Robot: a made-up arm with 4 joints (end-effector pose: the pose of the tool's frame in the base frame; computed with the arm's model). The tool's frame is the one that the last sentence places. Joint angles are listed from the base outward.
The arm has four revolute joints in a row. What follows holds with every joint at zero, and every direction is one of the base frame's. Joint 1 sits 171 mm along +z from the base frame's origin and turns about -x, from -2.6 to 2.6 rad. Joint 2 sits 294 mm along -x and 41 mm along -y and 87 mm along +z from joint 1 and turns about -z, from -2.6 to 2.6 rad. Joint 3 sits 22 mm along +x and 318 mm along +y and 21 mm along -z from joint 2 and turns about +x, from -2.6 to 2.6 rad. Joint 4 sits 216 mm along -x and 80 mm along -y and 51 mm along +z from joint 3 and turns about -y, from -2.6 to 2.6 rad. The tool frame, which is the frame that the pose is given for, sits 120 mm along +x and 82 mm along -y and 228 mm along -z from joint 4; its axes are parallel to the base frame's.
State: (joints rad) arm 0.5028 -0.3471 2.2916 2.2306
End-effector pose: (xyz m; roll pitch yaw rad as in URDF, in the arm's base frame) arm -0.4478 -0.0063 -0.1042 1.2908 0.0876 -1.9562
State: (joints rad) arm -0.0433 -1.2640 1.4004 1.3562
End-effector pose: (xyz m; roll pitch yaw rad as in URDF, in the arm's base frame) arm -0.4421 0.0660 0.1004 1.5779 -0.1624 -0.0963
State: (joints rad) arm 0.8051 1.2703 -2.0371 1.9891
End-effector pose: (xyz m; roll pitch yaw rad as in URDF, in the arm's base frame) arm 0.2852 0.1908 0.1123 -2.2533 0.8310 0.2095
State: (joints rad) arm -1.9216 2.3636 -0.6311 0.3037
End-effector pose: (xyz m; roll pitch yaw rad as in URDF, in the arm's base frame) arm -0.2087 -0.0143 0.0470 -2.4922 0.9790 3.0579
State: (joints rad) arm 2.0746 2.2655 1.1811 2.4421
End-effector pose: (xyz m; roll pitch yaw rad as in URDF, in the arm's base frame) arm -0.2231 -0.0118 0.0851 -1.1520 1.3122 -1.4441
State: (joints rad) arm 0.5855 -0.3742 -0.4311 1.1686
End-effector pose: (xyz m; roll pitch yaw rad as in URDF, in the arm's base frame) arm -0.3090 0.2510 0.2437 -1.1167 -0.4333 1.3216
